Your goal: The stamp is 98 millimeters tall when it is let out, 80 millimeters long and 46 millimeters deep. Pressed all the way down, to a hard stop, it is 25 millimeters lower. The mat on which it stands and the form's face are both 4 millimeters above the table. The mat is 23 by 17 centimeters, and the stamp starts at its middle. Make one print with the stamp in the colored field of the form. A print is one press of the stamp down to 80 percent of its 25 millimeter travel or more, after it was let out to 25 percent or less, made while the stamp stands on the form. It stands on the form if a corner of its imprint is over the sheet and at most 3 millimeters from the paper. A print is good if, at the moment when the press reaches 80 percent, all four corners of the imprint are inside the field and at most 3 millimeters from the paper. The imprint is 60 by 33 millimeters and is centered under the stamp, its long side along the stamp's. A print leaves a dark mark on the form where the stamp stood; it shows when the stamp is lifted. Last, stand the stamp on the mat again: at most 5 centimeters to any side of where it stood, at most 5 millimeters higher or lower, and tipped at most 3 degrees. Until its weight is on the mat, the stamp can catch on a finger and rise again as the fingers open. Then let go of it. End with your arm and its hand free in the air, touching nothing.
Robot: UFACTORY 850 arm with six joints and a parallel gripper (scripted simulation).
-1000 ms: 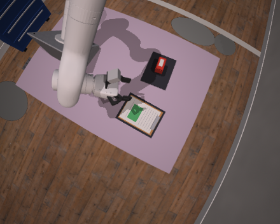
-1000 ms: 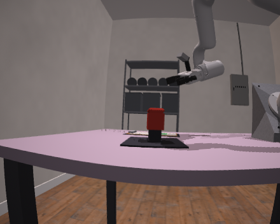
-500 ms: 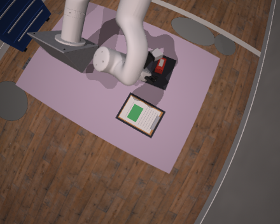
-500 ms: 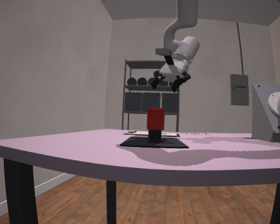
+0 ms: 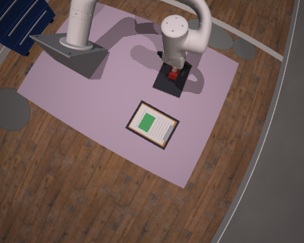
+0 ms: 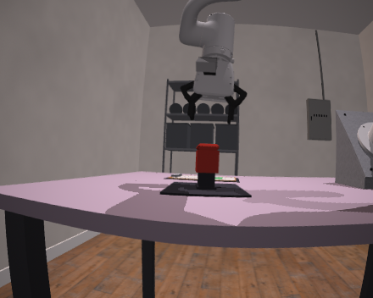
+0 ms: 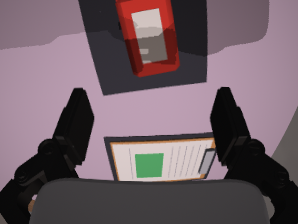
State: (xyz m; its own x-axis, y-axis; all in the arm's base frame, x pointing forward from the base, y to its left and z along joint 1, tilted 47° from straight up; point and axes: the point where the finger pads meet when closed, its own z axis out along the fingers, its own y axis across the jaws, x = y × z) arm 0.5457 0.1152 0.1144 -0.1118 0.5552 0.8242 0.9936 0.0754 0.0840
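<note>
Now: the red stamp 12 cm below my hand and 3 cm to the left of it. Round my hand: dark mat: 17 cm below, 3 cm to the left; form: 28 cm to the right, 17 cm below, 8 cm ahead.
</note>
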